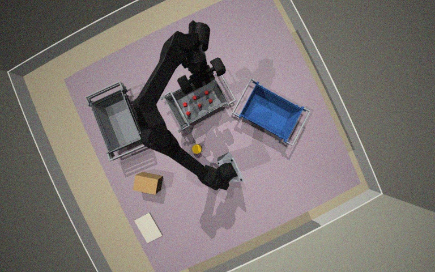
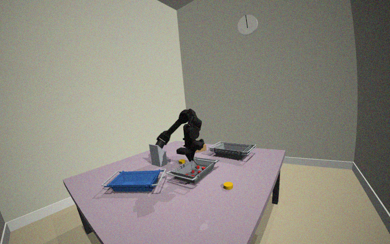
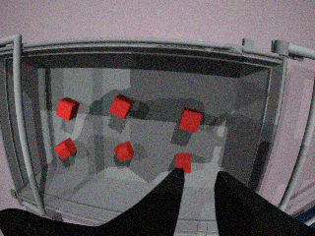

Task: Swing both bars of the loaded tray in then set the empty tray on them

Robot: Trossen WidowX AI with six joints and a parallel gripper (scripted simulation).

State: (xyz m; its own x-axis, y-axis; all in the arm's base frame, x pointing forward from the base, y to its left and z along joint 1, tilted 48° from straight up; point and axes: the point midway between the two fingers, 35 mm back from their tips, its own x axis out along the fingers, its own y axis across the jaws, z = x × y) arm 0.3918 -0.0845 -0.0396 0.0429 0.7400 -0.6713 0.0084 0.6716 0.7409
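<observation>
My gripper tip is 26 cm past the blue tray, 24 cm to the left of it and 8 cm above it. From my gripper tip the other things lie so: white pad: 50 cm behind, 65 cm to the left, 12 cm below; cardboard box: 28 cm behind, 50 cm to the left, 9 cm below.
</observation>
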